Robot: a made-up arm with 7 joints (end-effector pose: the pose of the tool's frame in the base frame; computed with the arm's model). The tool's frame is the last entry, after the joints.
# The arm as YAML. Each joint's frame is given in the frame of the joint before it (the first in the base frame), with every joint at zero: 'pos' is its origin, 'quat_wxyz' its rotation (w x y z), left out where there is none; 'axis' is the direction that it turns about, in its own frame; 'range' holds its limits. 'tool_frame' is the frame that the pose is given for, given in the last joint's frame.
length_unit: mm
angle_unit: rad
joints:
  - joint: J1
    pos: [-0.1, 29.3, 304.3]
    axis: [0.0, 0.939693, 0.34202]
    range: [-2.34, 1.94]
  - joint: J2
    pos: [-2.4, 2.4, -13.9]
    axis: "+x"
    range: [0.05, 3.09]
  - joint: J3
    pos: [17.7, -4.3, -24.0]
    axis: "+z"
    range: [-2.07, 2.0]
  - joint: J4
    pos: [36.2, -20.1, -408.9]
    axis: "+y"
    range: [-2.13, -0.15]
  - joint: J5
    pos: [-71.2, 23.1, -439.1]
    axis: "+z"
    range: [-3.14, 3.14]
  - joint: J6
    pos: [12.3, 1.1, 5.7]
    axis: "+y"
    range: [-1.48, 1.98]
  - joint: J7
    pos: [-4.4, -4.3, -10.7]
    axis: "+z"
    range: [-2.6, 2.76]
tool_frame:
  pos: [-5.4, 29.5, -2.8]
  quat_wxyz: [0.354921, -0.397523, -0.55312, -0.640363]
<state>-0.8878 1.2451 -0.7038 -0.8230 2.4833 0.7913 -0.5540</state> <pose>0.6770 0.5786 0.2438 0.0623 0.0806 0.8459 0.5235</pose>
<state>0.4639 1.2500 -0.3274 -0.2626 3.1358 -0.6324 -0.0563</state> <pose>-0.2037 0.8491 -0.0079 0.3705 0.8490 -0.2327 -0.2963</pose>
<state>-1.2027 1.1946 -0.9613 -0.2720 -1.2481 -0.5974 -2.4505</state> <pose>0.6235 0.6590 0.3085 0.2553 0.3192 -0.8745 -0.2612</pose>
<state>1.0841 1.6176 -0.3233 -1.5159 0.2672 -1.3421 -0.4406</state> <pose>-0.0281 0.6367 -0.0540 0.5339 0.2306 0.2827 0.7628</pose>
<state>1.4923 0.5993 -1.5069 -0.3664 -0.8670 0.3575 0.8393</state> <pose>-0.8776 0.1558 0.2238 0.0914 -0.9653 -0.1065 -0.2200</pose>
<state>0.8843 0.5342 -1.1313 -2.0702 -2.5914 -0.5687 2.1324</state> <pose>-0.1350 -0.1735 -0.2185 0.3810 0.5448 0.5327 0.5237</pose>
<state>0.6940 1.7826 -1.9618 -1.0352 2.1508 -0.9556 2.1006</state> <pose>-0.4092 0.7497 0.2416 0.5084 0.5790 -0.5462 -0.3285</pose>
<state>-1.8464 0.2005 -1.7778 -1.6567 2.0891 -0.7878 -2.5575</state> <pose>0.3955 -0.5033 0.1872 0.7514 -0.2969 -0.2913 0.5122</pose>
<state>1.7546 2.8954 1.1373 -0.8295 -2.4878 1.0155 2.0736</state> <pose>0.7430 0.3048 0.1358 0.6880 -0.0196 -0.3621 0.6287</pose>
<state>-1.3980 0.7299 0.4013 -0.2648 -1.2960 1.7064 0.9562</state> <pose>0.7819 0.3604 0.3764 0.6870 0.4345 -0.2536 -0.5244</pose>
